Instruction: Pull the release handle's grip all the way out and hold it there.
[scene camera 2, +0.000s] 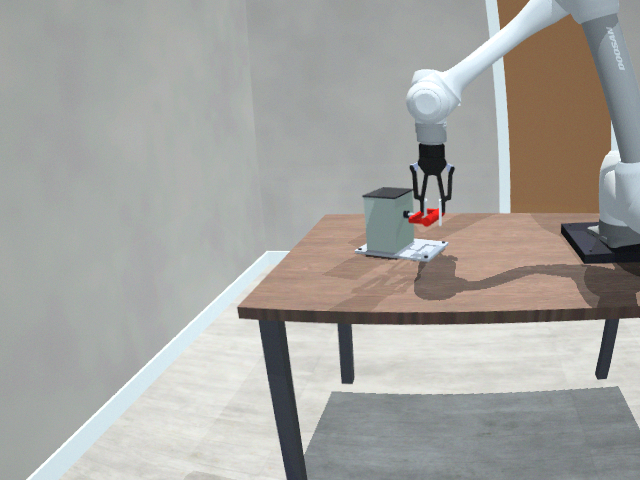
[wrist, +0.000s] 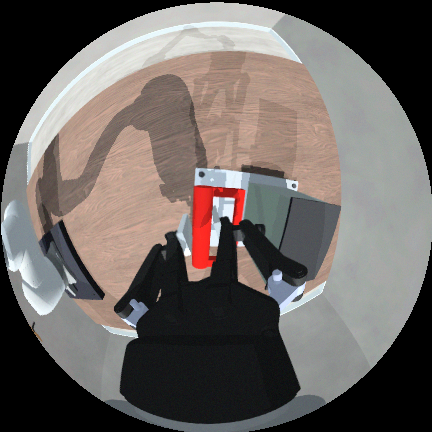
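The release handle's red grip (scene camera 2: 428, 219) (wrist: 201, 210) is a rectangular loop beside a grey-green box (scene camera 2: 387, 222) (wrist: 265, 207) with a dark top. A short stub with a black collar (scene camera 2: 406, 213) joins them in the scene view. The box stands on a pale base plate (scene camera 2: 434, 250) (wrist: 227, 177). My gripper (scene camera 2: 432, 212) (wrist: 201, 218) points down and is shut on the grip's outer bar. One pale pad lies along the bar's outer side; the other reaches into the loop, partly hidden by the black finger in the wrist view.
The wooden table (scene camera 2: 320, 294) (wrist: 120, 165) carries the box and the arm's dark base (scene camera 2: 576, 242) (wrist: 77, 265). The box rises close beside the finger that is inside the loop. A grey wall (scene camera 2: 129, 129) (wrist: 380, 175) stands beyond the box's side of the table.
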